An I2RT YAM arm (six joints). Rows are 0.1 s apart.
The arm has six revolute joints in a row. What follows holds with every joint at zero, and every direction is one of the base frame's. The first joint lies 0.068 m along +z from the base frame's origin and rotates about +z. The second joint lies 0.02 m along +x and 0.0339 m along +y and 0.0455 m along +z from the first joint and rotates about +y. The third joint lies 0.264 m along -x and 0.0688 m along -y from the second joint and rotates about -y. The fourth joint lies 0.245 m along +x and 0.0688 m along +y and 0.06 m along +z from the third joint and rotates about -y. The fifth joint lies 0.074 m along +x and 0.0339 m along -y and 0.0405 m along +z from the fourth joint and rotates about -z. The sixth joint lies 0.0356 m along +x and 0.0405 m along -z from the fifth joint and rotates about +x. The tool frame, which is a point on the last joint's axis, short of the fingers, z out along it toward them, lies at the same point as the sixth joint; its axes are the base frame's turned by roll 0, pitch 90 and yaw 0 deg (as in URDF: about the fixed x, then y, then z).
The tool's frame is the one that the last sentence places.
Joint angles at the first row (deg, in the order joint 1, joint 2, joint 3, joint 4, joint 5, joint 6):
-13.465, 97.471, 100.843, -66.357, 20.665, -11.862
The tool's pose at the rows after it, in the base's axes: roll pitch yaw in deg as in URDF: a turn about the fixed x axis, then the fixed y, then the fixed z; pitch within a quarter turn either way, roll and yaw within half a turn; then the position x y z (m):
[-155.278 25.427 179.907 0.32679 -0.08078 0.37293]
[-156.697 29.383 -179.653 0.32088 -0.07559 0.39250]
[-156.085 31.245 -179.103 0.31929 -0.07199 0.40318]
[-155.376 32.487 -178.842 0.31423 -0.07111 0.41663]
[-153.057 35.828 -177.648 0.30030 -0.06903 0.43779]
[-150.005 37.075 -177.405 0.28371 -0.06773 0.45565]
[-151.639 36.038 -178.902 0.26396 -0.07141 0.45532]
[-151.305 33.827 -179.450 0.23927 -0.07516 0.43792]
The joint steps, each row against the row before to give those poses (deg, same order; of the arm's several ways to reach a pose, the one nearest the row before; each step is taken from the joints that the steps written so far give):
1.578, -1.454, 2.413, -1.217, -1.416, 0.587
0.459, -1.284, 2.660, -0.500, -2.073, 0.549
0.595, -0.229, 1.940, -0.306, 0.313, 0.226
0.022, -0.158, 2.907, -1.699, 0.350, -0.089
0.000, -2.090, 2.193, -0.398, 0.967, -0.659
-0.066, -1.674, 2.554, -2.358, 2.573, -0.266
-1.733, -3.321, -2.811, -1.742, -1.574, -0.238
-2.106, -6.552, -10.091, 2.029, -0.255, -1.669

